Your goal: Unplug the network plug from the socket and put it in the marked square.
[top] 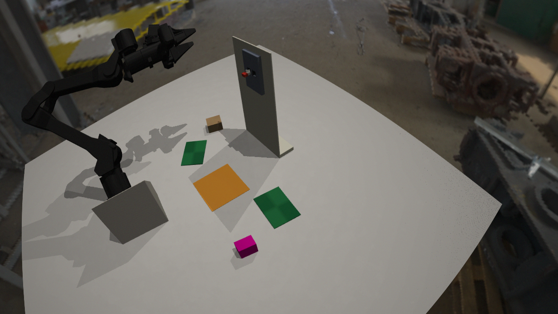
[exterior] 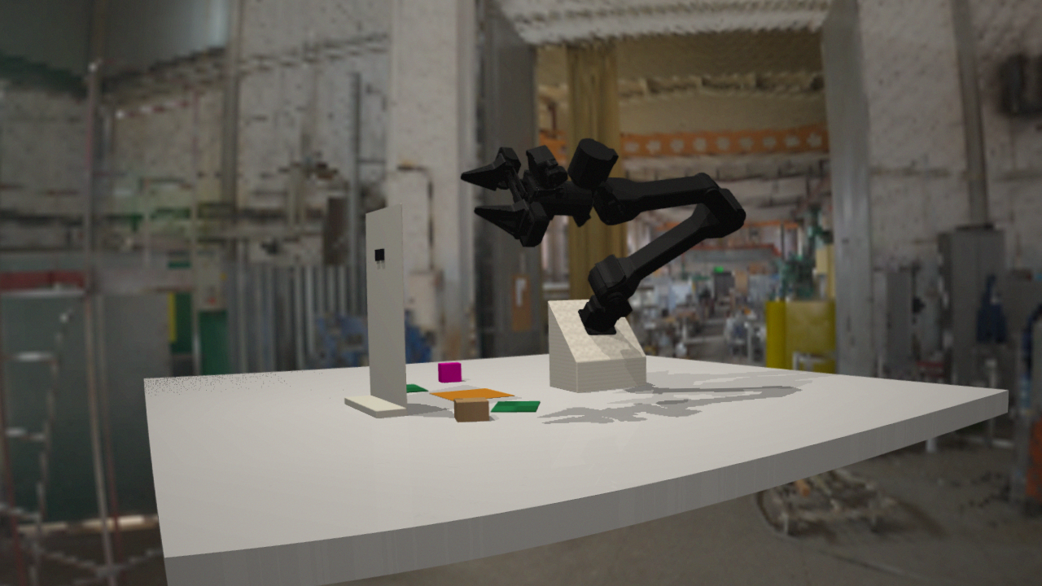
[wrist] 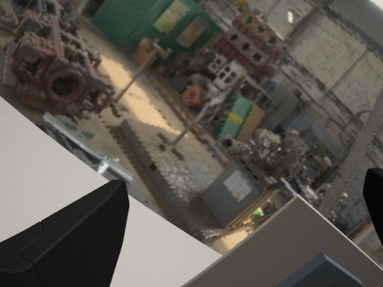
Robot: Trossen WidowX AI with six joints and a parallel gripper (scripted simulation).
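Right now my gripper tip is 160 mm to the left of the network plug, 90 mm above it and 80 mm short of it. Also, from my gripper tip: brown cube (330 mm below, 10 mm to the left); upright panel (190 mm below, 160 mm to the right, 110 mm ahead); orange marked square (340 mm below, 240 mm to the right, 80 mm behind).
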